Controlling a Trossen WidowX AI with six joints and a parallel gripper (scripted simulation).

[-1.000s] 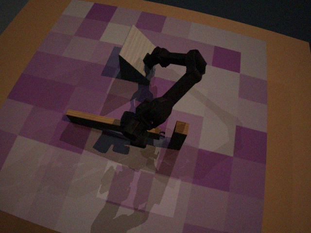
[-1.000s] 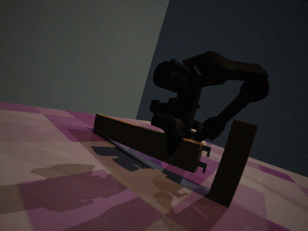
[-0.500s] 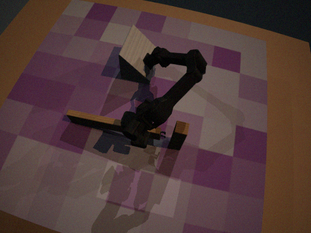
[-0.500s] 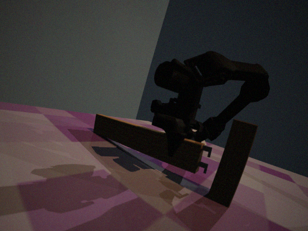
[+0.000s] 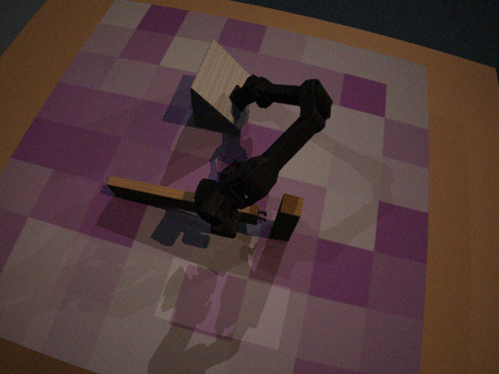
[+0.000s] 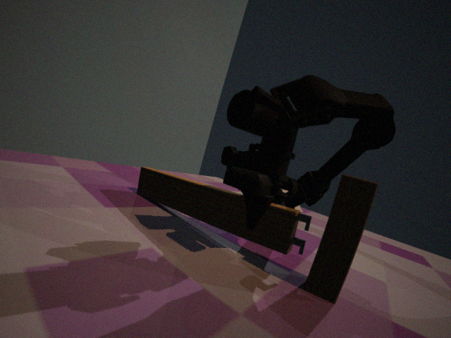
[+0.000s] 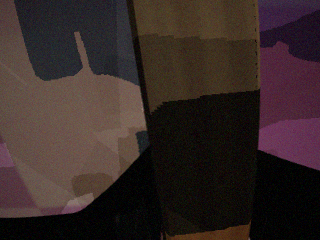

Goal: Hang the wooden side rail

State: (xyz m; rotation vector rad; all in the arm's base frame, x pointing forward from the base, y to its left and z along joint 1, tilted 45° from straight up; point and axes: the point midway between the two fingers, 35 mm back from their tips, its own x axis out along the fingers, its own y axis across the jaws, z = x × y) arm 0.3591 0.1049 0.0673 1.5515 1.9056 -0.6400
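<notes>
My gripper tip is now 140 mm to the right of the headboard post, 40 mm below it and 20 mm past it.
</notes>
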